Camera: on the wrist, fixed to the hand. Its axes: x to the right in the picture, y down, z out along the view.
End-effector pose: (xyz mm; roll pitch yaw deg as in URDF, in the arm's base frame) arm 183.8 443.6 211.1 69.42 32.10 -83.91
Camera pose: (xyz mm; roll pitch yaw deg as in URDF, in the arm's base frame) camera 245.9 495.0 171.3 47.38 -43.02 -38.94
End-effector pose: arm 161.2 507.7 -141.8 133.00 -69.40 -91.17
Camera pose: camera 243.3 544.3 -145.1 -107.40 -21.53 123.85
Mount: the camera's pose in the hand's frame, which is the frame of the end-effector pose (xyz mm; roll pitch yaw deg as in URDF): -16.6 -30.1 -83.1 -6.53 10.60 85.59
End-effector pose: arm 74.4 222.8 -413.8 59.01 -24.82 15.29
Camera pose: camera 72.9 280.2 -483.0 -37.07 -45.10 125.54
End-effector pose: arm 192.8 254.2 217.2 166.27 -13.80 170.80
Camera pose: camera 218.2 200.5 284.7 -172.51 -24.67 79.24
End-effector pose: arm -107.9 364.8 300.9 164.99 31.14 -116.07
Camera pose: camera -72.7 321.7 371.5 139.12 -19.28 171.68
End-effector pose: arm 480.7 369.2 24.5 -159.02 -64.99 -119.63
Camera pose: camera 522.3 445.7 46.8 -120.29 0.41 161.57
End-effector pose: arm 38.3 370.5 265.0 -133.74 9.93 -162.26
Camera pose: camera 28.9 408.7 345.9 165.16 35.82 105.92
